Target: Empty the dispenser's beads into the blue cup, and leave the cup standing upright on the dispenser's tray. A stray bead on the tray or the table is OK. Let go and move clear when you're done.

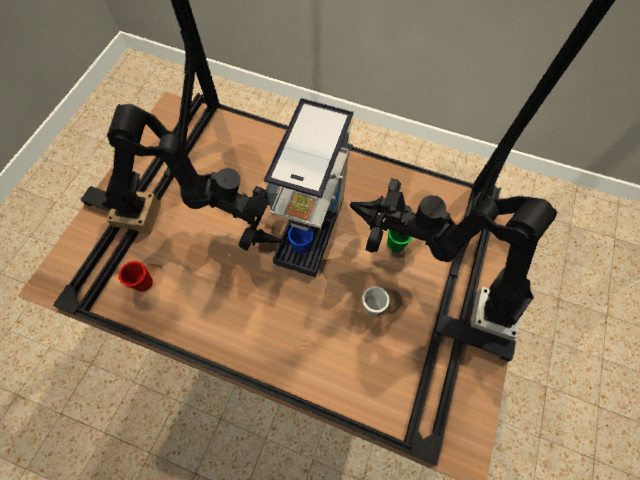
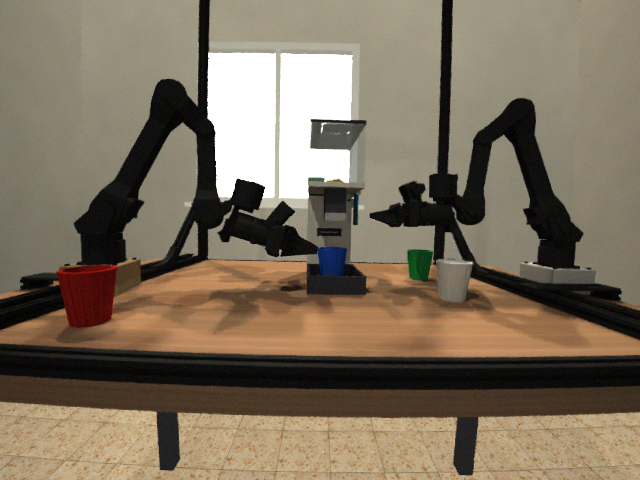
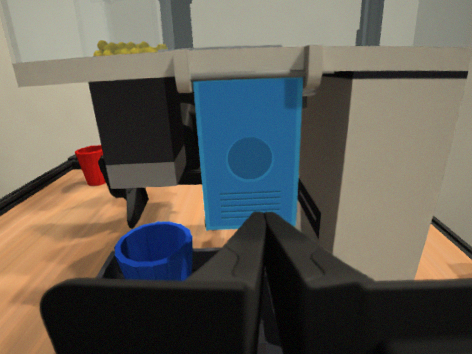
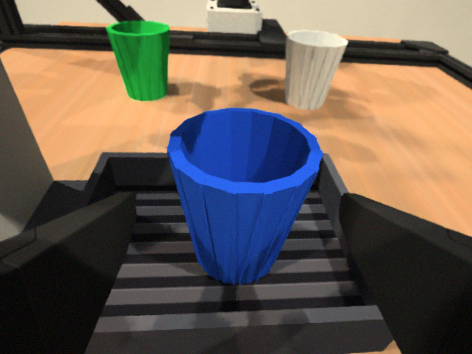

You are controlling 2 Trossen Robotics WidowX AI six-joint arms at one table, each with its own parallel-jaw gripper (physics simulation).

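Places are measured from the left arm's base along level axes (x ahead, y left, z up), in millimetres.
Pixels of known places: left gripper, fingertip midpoint: (image 1: 350,204) (image 2: 369,215) (image 3: 263,222); right gripper, fingertip midpoint: (image 1: 289,229) (image 2: 317,250) (image 3: 168,225) (image 4: 239,204); left arm's base, origin of the base link: (image 1: 499,311) (image 2: 555,265) (image 4: 233,5); right arm's base, origin of the base link: (image 1: 130,206) (image 2: 103,262).
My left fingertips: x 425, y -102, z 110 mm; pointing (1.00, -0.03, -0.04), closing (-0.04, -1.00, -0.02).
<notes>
For each thing: its top centre in the pictures, then the offset to it from my left fingertips. "spot": a spot on its surface instead.
- blue cup, middle of its top: (image 4: 245,141) (image 3: 154,240) (image 2: 332,248) (image 1: 300,234) 102 mm ahead, 84 mm left, 78 mm down
- dispenser's dark slatted tray, surface spot: (image 4: 240,325) spot: 157 mm ahead, 82 mm left, 129 mm down
- spout, surface spot: (image 3: 142,130) spot: 75 mm ahead, 68 mm left, 23 mm up
- dispenser, middle of its top: (image 1: 309,152) (image 2: 335,133) 95 mm ahead, 24 mm left, 197 mm up
- dispenser's side with the blue paddle, surface spot: (image 3: 250,155) (image 2: 356,208) spot: 36 mm ahead, 3 mm left, 17 mm up
- green cup, middle of its top: (image 4: 138,27) (image 1: 400,232) (image 2: 419,250) 142 mm back, 14 mm right, 90 mm down
- white cup, middle of its top: (image 4: 316,37) (image 2: 453,261) (image 1: 375,299) 131 mm back, 181 mm left, 90 mm down
- red cup, middle of its top: (image 2: 88,268) (image 3: 91,149) (image 1: 132,273) 460 mm ahead, 321 mm left, 90 mm down
The blue cup (image 1: 300,238) (image 2: 331,260) (image 3: 155,255) (image 4: 240,240) stands upright on the dispenser's dark slatted tray (image 1: 293,264) (image 2: 336,285) (image 4: 240,325), below the spout (image 3: 142,130). Its bottom inside is hidden. Yellow beads (image 1: 301,204) (image 2: 334,180) (image 3: 127,48) lie in the top of the dispenser (image 1: 310,144) (image 2: 315,217) (image 3: 385,150). My right gripper (image 2: 316,249) (image 4: 239,204) is open, its fingers apart on either side of the cup, holding nothing. My left gripper (image 1: 353,205) (image 2: 372,214) (image 3: 263,222) is shut and empty, pointing at the dispenser's side with the blue paddle (image 2: 355,209) (image 3: 250,155).
A green cup (image 1: 398,240) (image 2: 419,264) (image 4: 143,62) stands below the left arm. A white cup (image 1: 375,300) (image 2: 453,280) (image 4: 312,72) stands nearer the front. A red cup (image 1: 135,275) (image 2: 87,297) (image 3: 92,165) stands at the table's left. Black rails (image 1: 232,379) edge the table.
</notes>
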